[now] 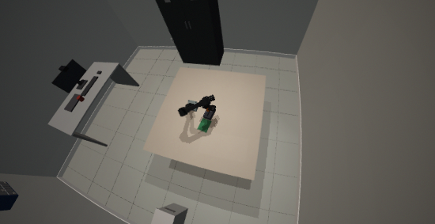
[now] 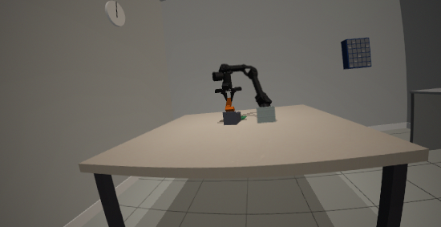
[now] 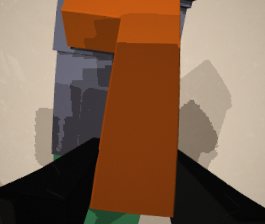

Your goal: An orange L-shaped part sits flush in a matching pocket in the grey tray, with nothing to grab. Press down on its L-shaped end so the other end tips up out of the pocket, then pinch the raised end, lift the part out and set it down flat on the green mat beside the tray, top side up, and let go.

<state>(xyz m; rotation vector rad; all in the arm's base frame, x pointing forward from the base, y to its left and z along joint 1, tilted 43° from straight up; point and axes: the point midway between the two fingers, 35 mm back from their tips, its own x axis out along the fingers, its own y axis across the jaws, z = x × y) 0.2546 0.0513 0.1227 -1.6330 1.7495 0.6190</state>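
Now: the green mat 4 cm behind my gripper tip, 14 cm to the right of it and 16 cm below it. The rest, counted from my gripper tip: orange L-shaped part: 1 cm behind, 4 cm to the left, 3 cm below.
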